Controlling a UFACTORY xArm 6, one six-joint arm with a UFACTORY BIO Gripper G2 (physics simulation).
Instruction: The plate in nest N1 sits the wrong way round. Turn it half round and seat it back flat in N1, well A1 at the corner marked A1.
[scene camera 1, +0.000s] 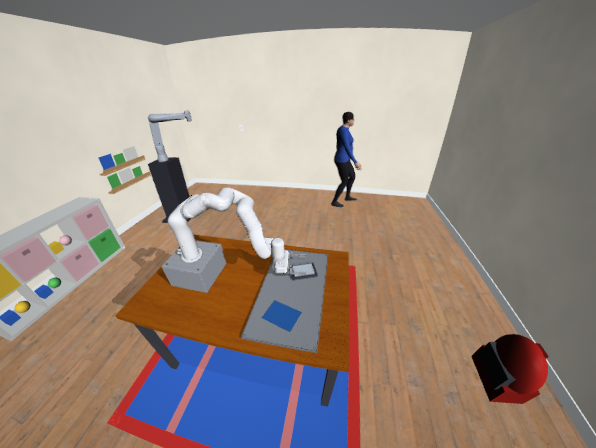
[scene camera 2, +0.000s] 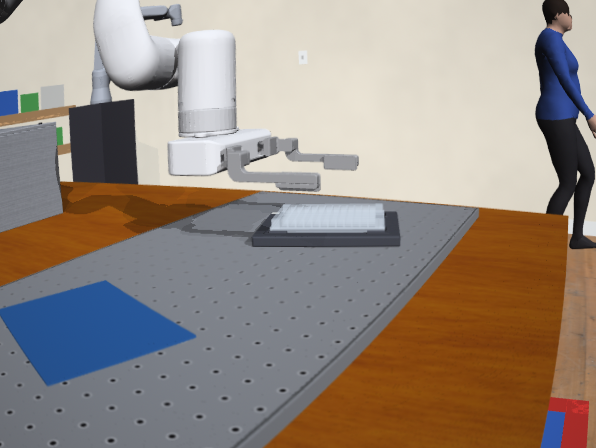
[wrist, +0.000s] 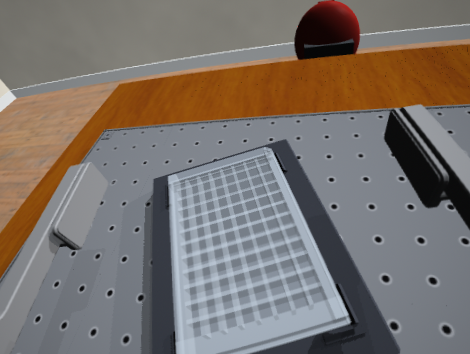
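The clear well plate (scene camera 1: 303, 270) (scene camera 2: 327, 218) (wrist: 245, 235) sits in the dark nest (scene camera 1: 311, 276) (scene camera 2: 325, 240) (wrist: 327, 225), and looks flat in scene camera 2. The nest stands on the grey perforated board (scene camera 1: 300, 295) (scene camera 2: 240, 310) (wrist: 360, 190). My gripper (scene camera 2: 339, 171) (wrist: 247, 190) is open and empty, its fingers level and above the plate. In the wrist view one finger is left of the nest and the other right of it, both apart from the plate. The A1 mark and well A1 cannot be made out.
A blue square (scene camera 1: 281, 315) (scene camera 2: 95, 330) lies on the board nearer scene camera 2. The board lies on the wooden table (scene camera 1: 220, 305) (scene camera 2: 425, 350) (wrist: 200, 90). The arm's grey base block (scene camera 1: 195, 270) stands on the table. A person (scene camera 1: 345, 155) (scene camera 2: 560, 95) stands beyond the table.
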